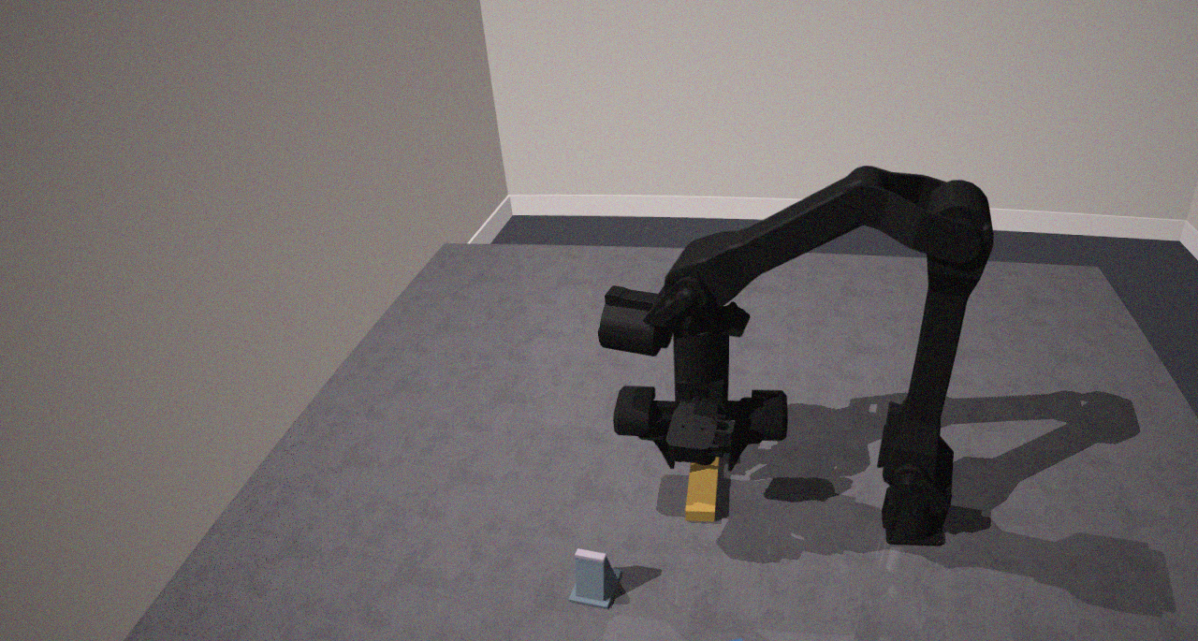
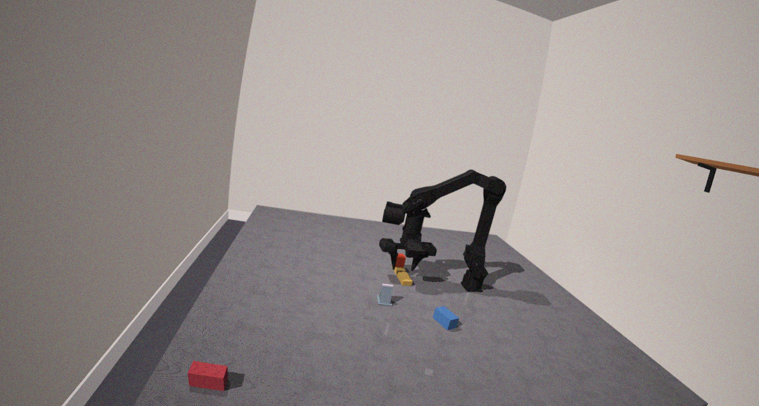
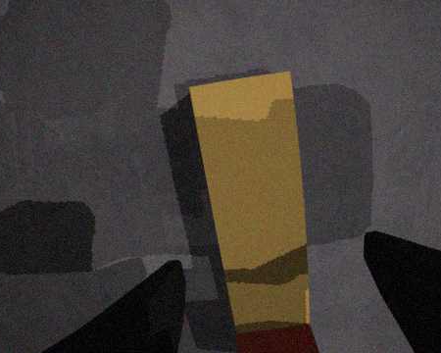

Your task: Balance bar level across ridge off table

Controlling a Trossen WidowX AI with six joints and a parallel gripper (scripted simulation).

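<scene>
Right now my gripper tip is 40 mm to the left of the bar and 10 mm above it. From my gripper tip the other things lie so: red block (490 mm ahead, 550 mm to the left, 10 mm below); blue block (70 mm behind, 270 mm to the left, 10 mm below).
</scene>
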